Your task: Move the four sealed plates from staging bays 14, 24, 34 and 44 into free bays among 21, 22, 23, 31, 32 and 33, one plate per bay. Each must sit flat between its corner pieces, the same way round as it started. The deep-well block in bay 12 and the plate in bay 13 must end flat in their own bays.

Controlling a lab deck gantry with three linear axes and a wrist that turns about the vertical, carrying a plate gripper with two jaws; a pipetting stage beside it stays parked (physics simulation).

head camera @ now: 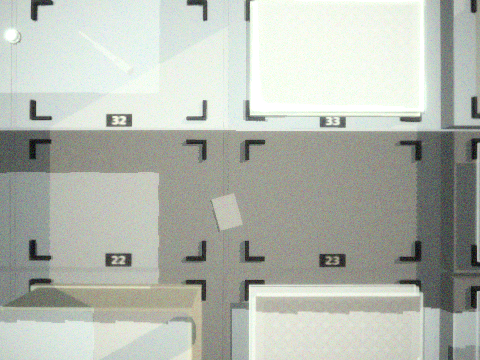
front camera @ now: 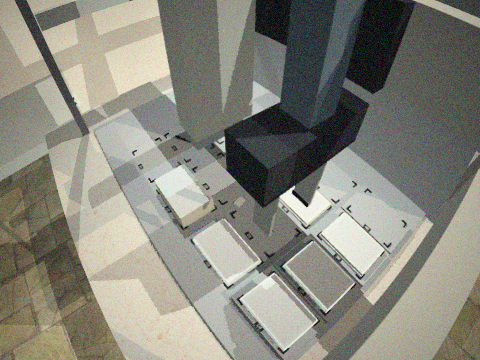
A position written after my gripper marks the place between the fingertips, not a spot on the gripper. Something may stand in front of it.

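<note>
There is my gripper [front camera: 282, 212], and I can see a small pale card [head camera: 226, 209]. I also see a plate [head camera: 279, 314], which appears in the front camera view [front camera: 229, 255] too.
</note>
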